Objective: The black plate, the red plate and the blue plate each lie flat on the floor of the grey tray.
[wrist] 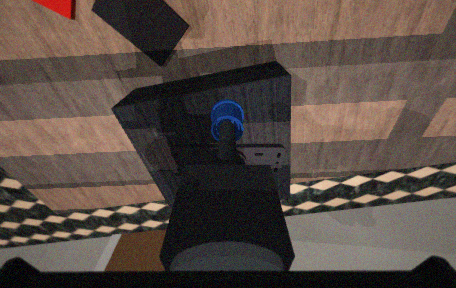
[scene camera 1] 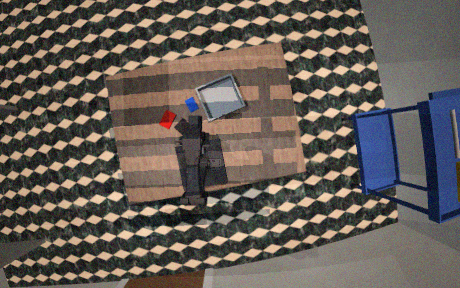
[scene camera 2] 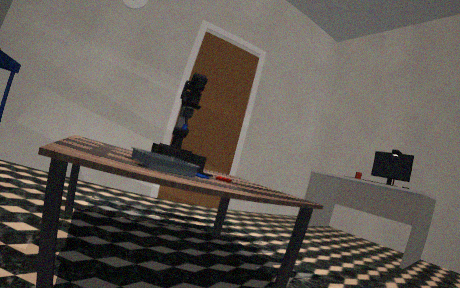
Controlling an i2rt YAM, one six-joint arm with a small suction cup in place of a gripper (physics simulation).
Labels:
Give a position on the suction cup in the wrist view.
At 226, 108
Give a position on a grey tray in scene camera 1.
At 219, 97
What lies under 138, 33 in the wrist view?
A black plate.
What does the suction cup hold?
Nothing.

